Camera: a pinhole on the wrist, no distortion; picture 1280 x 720 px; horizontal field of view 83.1 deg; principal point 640.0 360.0 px. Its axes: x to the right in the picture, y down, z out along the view. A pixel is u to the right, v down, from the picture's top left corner.
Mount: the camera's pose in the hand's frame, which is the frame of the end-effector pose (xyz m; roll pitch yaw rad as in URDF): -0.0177 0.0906 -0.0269 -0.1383 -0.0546 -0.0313
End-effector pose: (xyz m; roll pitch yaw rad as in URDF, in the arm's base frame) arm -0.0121 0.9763 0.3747 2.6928 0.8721 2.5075
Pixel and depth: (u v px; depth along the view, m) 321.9 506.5 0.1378
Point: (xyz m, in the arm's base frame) 0.1516 1.0668 0.4187
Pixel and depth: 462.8 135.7 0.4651
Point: 0.4383 0.9036 0.2430
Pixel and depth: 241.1 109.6 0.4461
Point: 0.4842 0.8470 0.3555
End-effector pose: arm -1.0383 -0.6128 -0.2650 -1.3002 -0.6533 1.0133
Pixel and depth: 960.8 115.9 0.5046
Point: -1.4252 -0.3159 -0.0399
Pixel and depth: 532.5 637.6 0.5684
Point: -1.5096 -0.2606 -0.5304
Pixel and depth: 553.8 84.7 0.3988
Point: -1.4254 -0.5323 -0.2362
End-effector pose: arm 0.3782 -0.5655 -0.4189 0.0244 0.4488 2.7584
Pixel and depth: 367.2 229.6 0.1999
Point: 0.3653 -0.6475 -0.2171
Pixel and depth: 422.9 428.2 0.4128
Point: 0.2941 -0.7274 -0.0125
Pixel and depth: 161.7 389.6 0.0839
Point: 0.3808 -0.6810 -0.3357
